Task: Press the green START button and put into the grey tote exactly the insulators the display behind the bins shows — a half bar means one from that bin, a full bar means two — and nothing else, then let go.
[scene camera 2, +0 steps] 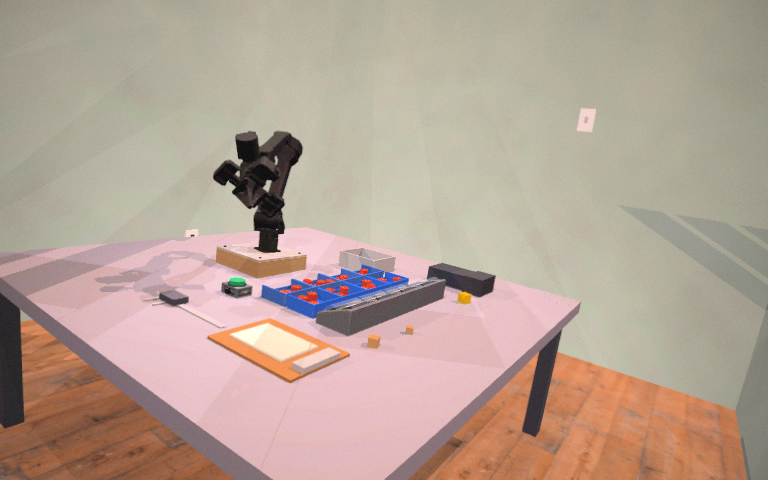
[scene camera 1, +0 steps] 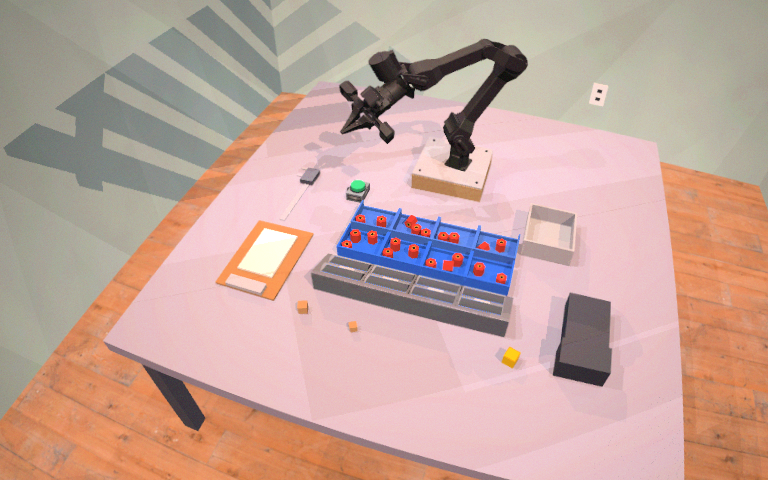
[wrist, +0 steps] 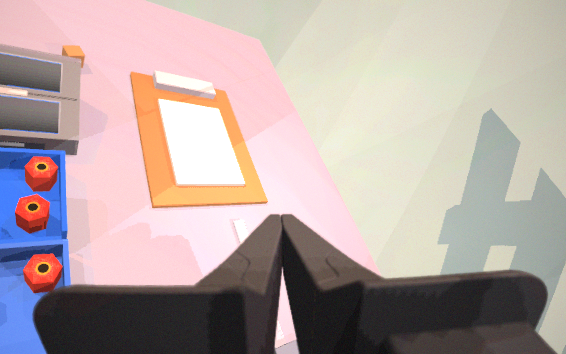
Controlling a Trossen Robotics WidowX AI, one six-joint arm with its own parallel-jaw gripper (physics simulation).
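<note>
My gripper (scene camera 1: 343,131) (scene camera 2: 249,204) (wrist: 280,225) is shut and empty, high above the table, behind and left of the green START button (scene camera 1: 357,186) (scene camera 2: 237,281) in scene camera 1. The button does not show in the wrist view. Red insulators, such as one at the left (scene camera 1: 355,236) (wrist: 32,213), stand or lie in the blue bins (scene camera 1: 353,253) (scene camera 2: 303,308) (wrist: 64,200), two rows of compartments. The long grey display (scene camera 1: 407,306) (scene camera 2: 396,309) (wrist: 72,100) has four windows; its bars are too faint to read. The grey tote (scene camera 1: 543,253) (scene camera 2: 351,260) right of the bins looks empty inside.
An orange clipboard (scene camera 1: 304,243) (scene camera 2: 288,376) (wrist: 142,145) lies left of the display. A dark slider-like block (scene camera 1: 309,176) (scene camera 2: 173,297) lies left of the button. Two orange cubes (scene camera 1: 303,307) (scene camera 1: 352,326), a yellow cube (scene camera 1: 510,357) and a black block (scene camera 1: 583,350) are on the table.
</note>
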